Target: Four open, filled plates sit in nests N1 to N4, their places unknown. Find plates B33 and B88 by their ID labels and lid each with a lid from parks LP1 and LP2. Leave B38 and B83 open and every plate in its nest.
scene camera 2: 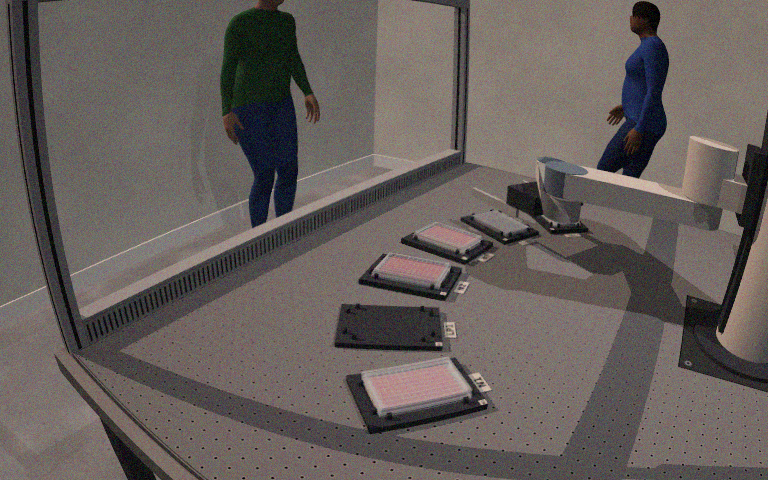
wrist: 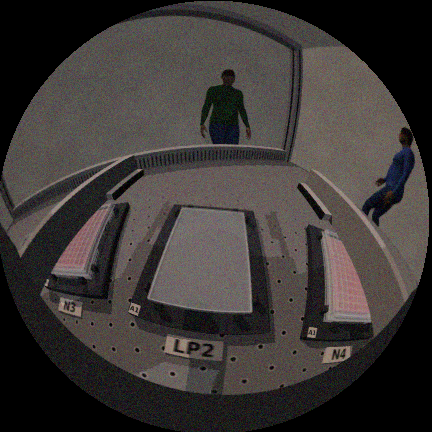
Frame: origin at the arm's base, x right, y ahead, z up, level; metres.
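Where they show: gripper, fingertip midpoint: (scene camera 2: 499, 187) (wrist: 220, 164); arm's base, link origin: (scene camera 2: 743, 349).
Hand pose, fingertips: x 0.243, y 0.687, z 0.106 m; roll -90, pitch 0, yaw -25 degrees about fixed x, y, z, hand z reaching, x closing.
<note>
Things, the pixels of their top centre, and the offset from my fingertips.
- grey lid, top centre: (wrist: 206, 246) (scene camera 2: 500, 221) dy -0.016, dx -0.016, dz -0.076 m
- Park LP1, top centre: (scene camera 2: 389, 319) dy -0.043, dx -0.536, dz -0.074 m
- N1 plate, top centre: (scene camera 2: 416, 381) dy -0.170, dx -0.664, dz -0.065 m
- N2 plate, top centre: (scene camera 2: 412, 266) dy +0.021, dx -0.364, dz -0.067 m
- N3 plate, top centre: (wrist: 78, 231) (scene camera 2: 448, 233) dy +0.039, dx -0.185, dz -0.067 m
- N4 plate, top centre: (wrist: 353, 269) dy -0.126, dx +0.130, dz -0.067 m
My gripper (wrist: 220, 164) is open and empty, its fingers wide apart above and beyond park LP2 in the wrist view; the arm's end hides part of it in the scene view. A grey lid (scene camera 2: 501, 221) (wrist: 205, 260) lies flat on LP2. Park LP1 (scene camera 2: 390, 325) is bare. Pink-filled plates sit in the nests: the N1 plate (scene camera 2: 416, 384), the N2 plate (scene camera 2: 412, 269), the N3 plate (scene camera 2: 448, 236) (wrist: 85, 242) and the N4 plate (wrist: 346, 280), mostly hidden behind the arm in the scene view. I cannot tell whether the N1 plate bears a clear lid. No plate ID is readable.
The arm (scene camera 2: 640, 195) reaches in from its column (scene camera 2: 747, 305) at the right. A slotted rail (scene camera 2: 271, 243) (wrist: 215, 156) runs along the table's far edge. A person in green (scene camera 2: 260, 62) (wrist: 225, 107) and one in blue (scene camera 2: 648, 84) (wrist: 397, 167) stand beyond the table.
</note>
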